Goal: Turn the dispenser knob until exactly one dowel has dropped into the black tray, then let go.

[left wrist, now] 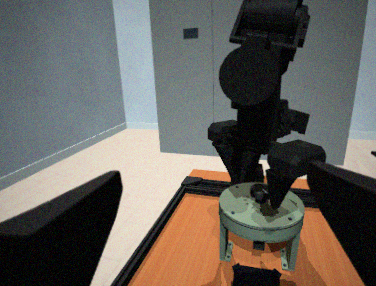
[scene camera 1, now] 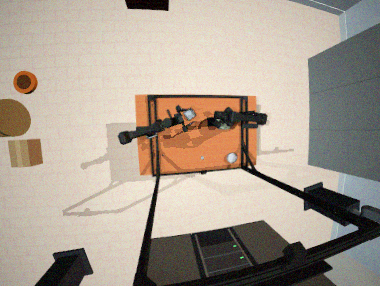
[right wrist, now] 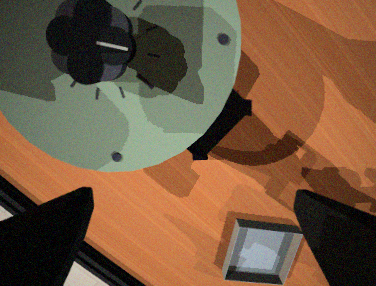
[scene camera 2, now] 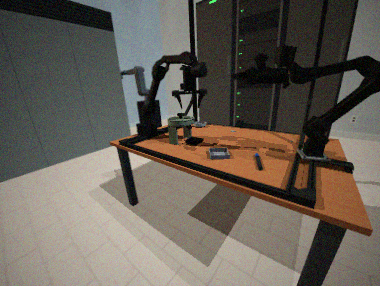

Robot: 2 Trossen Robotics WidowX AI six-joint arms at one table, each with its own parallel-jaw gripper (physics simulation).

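Frame: origin at the left arm's base, x right, y ahead, z up, level; centimetres.
Seen in the pictures: left gripper, fingertip midpoint: (left wrist: 213,175) (scene camera 1: 193,115) (scene camera 2: 232,76); right gripper, fingertip midpoint: (left wrist: 253,194) (right wrist: 195,198) (scene camera 2: 190,108); left arm's base at its link origin: (scene camera 1: 150,132) (scene camera 2: 312,153); right arm's base at its link origin: (left wrist: 247,166) (scene camera 2: 146,124).
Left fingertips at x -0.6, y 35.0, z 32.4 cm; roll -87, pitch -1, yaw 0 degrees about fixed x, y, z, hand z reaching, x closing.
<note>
Offsets run from my left fingertips to a thing's top centre. Level surfaces: height alone.
The green round dispenser {dx +11.4, dy +31.1, dz -21.0 cm} (scene camera 2: 181,121) (left wrist: 237,211) (right wrist: 107,127) stands on its legs on the table. Its black lobed knob {dx +11.4, dy +31.1, dz -18.2 cm} (left wrist: 259,192) (right wrist: 90,42) sits on top; the white pointer line points right in the right wrist view. The black tray {dx +9.3, dy +22.5, dz -33.2 cm} (scene camera 2: 194,141) (left wrist: 256,276) (right wrist: 220,128) lies at the dispenser's foot, partly hidden under the disc in the right wrist view; its inside cannot be made out. My right gripper (scene camera 2: 189,106) (right wrist: 195,198) is open and empty above the dispenser, fingers pointing down. My left gripper (left wrist: 213,175) is open and empty, away from the dispenser. No dowel can be made out.
A grey tray {dx -4.1, dy +4.6, dz -33.6 cm} (scene camera 2: 219,158) (right wrist: 229,252) lies near the dispenser. A dark pen with a blue end {dx -7.3, dy -13.3, dz -34.0 cm} (scene camera 2: 258,161) lies on the table {dz -35.6 cm} (scene camera 2: 280,172). A pale round dish {dx +50.6, dy +32.4, dz -32.4 cm} (scene camera 1: 231,157) and a tiny pale object {dx +40.1, dy +3.5, dz -35.3 cm} (scene camera 1: 202,158) also lie there. Black frame bars run along the table edges.
</note>
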